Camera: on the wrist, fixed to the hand. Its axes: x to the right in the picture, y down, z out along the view.
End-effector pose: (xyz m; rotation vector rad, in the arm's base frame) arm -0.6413 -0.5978 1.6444 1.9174 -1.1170 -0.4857
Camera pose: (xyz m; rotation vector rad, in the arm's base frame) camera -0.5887 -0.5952 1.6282 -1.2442 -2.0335 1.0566
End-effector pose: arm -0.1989 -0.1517 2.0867 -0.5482 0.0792 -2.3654
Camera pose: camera -0.2519 -0.1388 2.0790 0.0203 0.5883 0.6844
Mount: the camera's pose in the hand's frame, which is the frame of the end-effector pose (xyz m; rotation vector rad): 0.0242 -0.0412 -0.0274 -0.2353 0.0329 3.0954
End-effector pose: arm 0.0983 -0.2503 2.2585 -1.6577 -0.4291 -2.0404
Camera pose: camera 0.0496 -0.2339 2.2782 -0.3946 1.4662 0.4538
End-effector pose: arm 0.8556 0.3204 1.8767 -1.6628 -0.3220 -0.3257
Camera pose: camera 0.8609 0.2984 1.9269 -0.5988 2.2009 1.8537
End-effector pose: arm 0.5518 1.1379 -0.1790 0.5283 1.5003 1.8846
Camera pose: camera 0.5266 1.1411 -0.2279 -1.2084 0.5383 -0.8661
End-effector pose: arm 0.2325 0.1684 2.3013 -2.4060 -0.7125 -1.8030
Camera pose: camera 0.1971 0.2046 2.3229 -0.5741 1.9523 -0.0257
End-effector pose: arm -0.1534 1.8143 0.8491 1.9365 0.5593 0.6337
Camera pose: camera -0.1573 1.8645 0.8268 -0.5737 2.2607 -1.4623
